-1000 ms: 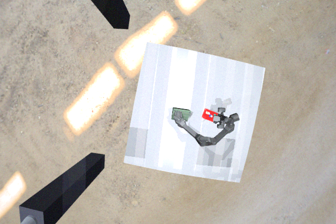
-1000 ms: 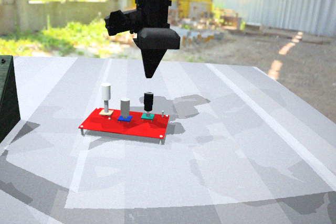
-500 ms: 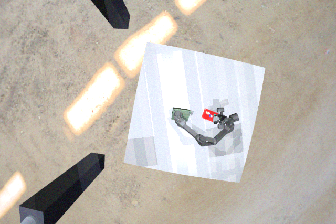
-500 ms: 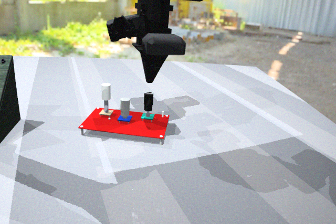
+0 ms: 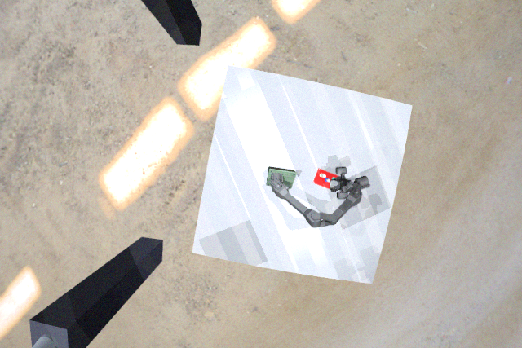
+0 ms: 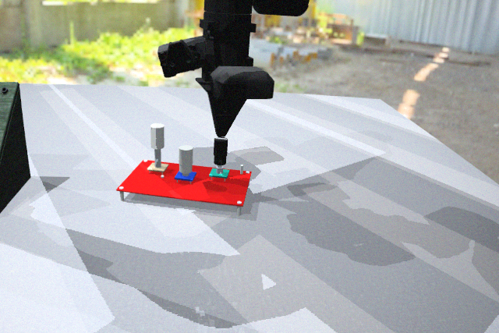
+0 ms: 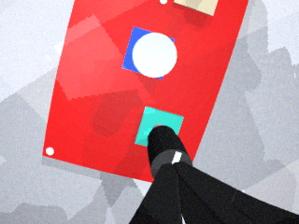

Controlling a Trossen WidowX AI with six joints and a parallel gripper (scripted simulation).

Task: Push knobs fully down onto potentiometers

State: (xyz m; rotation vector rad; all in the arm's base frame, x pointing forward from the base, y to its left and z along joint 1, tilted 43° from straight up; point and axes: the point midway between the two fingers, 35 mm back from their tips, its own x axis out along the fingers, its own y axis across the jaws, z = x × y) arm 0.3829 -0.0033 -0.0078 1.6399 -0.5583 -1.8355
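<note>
The black knob lies 20 mm below my gripper tip. The rest, counted from my gripper tip: blue potentiometer: 40 mm behind, 10 mm to the right, 40 mm below; teal potentiometer: 30 mm below; grey knob: 40 mm behind, 10 mm to the right, 30 mm below.
</note>
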